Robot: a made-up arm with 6 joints.
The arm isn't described. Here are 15 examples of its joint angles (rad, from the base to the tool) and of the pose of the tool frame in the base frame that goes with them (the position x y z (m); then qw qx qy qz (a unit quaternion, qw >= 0)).
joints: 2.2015 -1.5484 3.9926 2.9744 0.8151 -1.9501
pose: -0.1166 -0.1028 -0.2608 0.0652 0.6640 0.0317 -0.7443
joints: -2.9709 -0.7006 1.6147 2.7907 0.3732 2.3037
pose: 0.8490 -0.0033 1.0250 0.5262 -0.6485 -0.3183 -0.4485
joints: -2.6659 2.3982 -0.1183 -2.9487 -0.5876 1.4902
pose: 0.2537 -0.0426 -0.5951 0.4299 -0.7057 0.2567 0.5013
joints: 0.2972 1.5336 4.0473 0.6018 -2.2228 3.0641
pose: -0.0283 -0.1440 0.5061 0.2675 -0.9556 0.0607 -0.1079
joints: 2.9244 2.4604 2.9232 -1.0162 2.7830 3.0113
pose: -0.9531 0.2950 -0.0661 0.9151 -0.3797 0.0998 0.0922
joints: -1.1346 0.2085 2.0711 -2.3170 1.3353 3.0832
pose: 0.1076 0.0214 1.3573 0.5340 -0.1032 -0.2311 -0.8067
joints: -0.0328 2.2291 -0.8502 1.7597 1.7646 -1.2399
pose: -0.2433 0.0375 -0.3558 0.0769 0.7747 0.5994 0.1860
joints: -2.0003 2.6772 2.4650 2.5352 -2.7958 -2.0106
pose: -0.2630 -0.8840 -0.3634 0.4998 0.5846 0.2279 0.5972
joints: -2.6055 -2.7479 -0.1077 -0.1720 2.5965 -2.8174
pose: 0.5914 0.5313 0.0224 0.4147 -0.2976 0.7871 0.3462
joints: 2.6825 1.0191 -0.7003 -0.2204 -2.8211 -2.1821
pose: -0.2155 0.2774 -0.2208 0.5450 -0.5109 -0.4192 -0.5160
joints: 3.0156 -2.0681 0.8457 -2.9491 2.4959 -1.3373
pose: 1.0847 -0.2927 0.0924 0.2291 0.0512 -0.7147 0.6588
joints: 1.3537 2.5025 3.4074 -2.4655 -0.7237 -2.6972
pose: 0.0544 0.8154 0.2077 0.5487 0.0526 -0.8077 0.2093
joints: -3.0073 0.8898 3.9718 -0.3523 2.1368 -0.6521
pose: 0.2363 0.1806 0.5896 0.1778 -0.4550 0.0936 0.8675
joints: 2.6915 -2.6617 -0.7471 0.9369 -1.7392 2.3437
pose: 0.5714 -0.1728 0.2856 0.3362 -0.5356 -0.6720 0.3854
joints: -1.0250 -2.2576 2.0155 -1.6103 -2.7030 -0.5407
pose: -0.4289 0.7182 -0.7142 0.5180 -0.7190 -0.2122 -0.4120
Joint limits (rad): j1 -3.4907..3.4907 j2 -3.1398..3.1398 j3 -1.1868..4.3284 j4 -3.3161..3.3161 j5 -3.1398..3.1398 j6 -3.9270..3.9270
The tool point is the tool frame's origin. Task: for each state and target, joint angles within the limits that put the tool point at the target. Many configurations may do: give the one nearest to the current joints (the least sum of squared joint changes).
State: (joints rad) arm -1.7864 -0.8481 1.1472 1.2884 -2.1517 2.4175
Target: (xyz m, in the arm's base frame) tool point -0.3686 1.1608 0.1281
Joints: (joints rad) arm -1.2962 -1.5814 1.3808 1.3134 -2.1517 2.4175
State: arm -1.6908 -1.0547 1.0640 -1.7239 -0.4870 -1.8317
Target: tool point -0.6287 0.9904 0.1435
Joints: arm -0.9965 -1.9030 1.2445 -1.6358 -0.4870 -1.8317
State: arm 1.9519 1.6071 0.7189 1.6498 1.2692 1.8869
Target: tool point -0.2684 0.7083 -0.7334
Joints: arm 1.9189 2.1256 0.7891 1.6388 1.2692 1.8869
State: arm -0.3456 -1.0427 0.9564 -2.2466 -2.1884 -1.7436
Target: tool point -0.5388 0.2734 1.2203
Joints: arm -0.3776 -0.5446 1.7376 -1.9319 -2.1884 -1.7436
